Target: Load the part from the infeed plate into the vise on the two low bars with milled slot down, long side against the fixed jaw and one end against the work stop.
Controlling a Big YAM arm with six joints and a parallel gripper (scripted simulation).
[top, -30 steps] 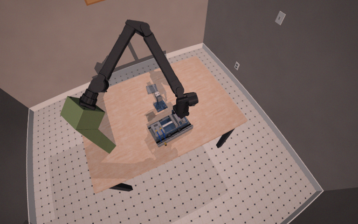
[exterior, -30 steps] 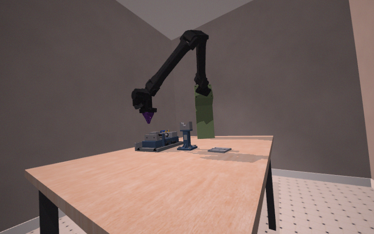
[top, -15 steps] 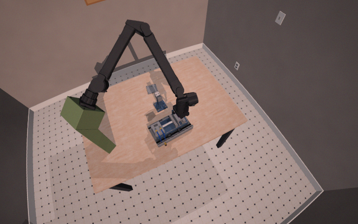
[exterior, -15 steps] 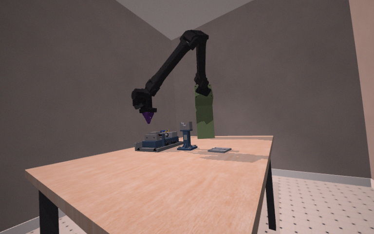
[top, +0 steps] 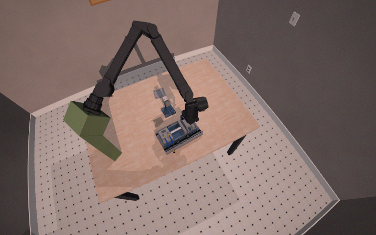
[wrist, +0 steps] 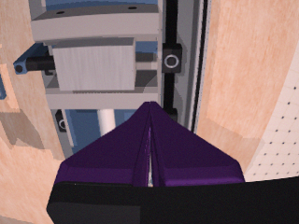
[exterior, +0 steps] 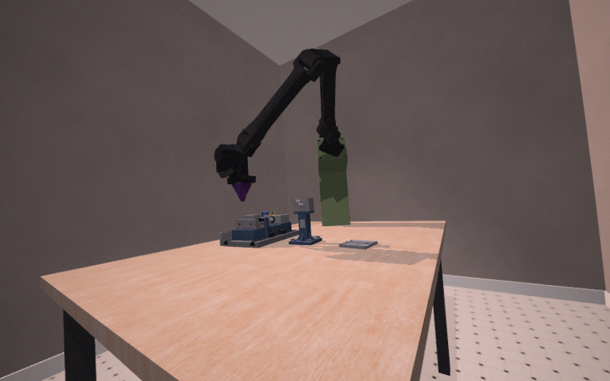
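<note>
The part lies 90 mm below my hand, 40 mm to the left of it and 20 mm behind it. Round my hand: fixed jaw: 100 mm below, 50 mm to the left; then work stop rod: 80 mm to the left, 80 mm below, 50 mm behind; then moving jaw: 100 mm below, 50 mm behind, 20 mm to the left.
</note>
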